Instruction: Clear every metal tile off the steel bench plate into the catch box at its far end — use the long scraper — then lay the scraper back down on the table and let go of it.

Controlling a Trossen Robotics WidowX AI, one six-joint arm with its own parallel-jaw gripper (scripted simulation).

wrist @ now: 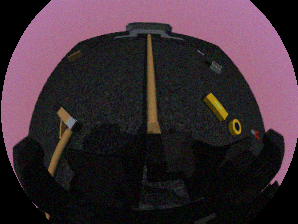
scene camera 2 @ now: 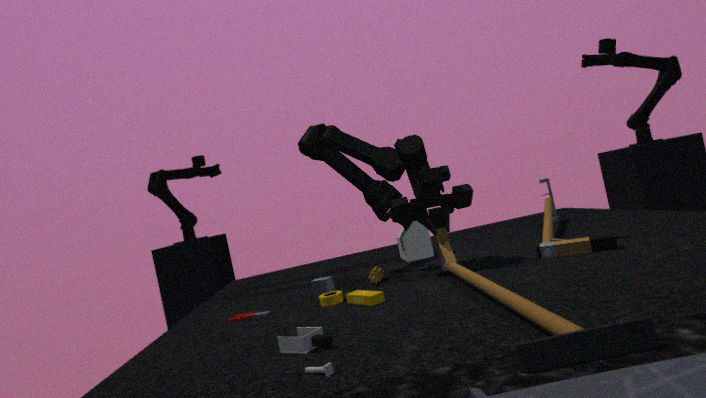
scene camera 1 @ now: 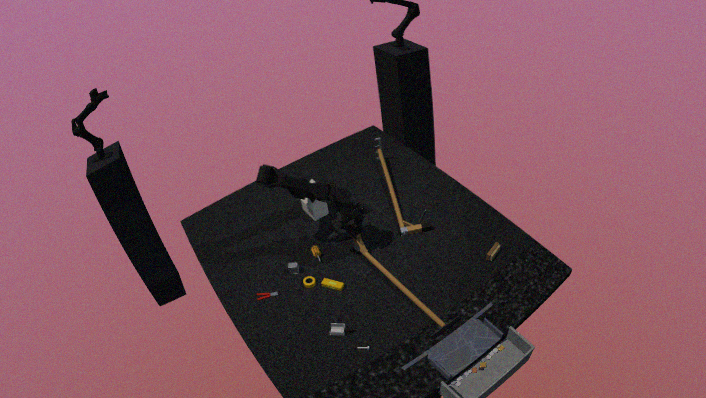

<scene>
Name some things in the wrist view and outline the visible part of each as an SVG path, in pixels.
My gripper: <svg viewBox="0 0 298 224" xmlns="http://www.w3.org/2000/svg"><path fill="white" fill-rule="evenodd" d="M285 140L281 136L282 133L271 131L273 128L270 128L263 135L261 143L265 145L262 151L255 157L249 151L253 136L222 147L213 147L193 137L196 176L184 179L188 190L186 193L192 204L169 209L134 210L138 209L142 175L145 168L146 129L141 129L133 140L129 140L110 155L98 155L73 148L64 149L64 159L74 172L68 190L57 184L51 172L45 168L43 147L31 136L25 136L25 139L21 139L23 141L17 141L12 148L13 168L20 185L37 208L51 214L49 221L52 224L196 224L194 221L202 220L212 213L216 213L217 217L205 221L206 224L249 224L269 204L279 188L278 181L274 181L273 184L270 184L270 181L282 167Z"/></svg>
A long scraper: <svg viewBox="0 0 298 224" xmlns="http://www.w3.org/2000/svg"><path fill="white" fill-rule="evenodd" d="M137 34L138 39L148 37L148 53L146 53L146 132L148 132L146 133L146 169L148 169L148 183L188 179L188 177L196 176L196 173L194 173L196 172L194 171L196 167L194 167L192 132L161 133L160 125L158 125L152 37L160 37L161 39L161 34Z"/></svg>
</scene>
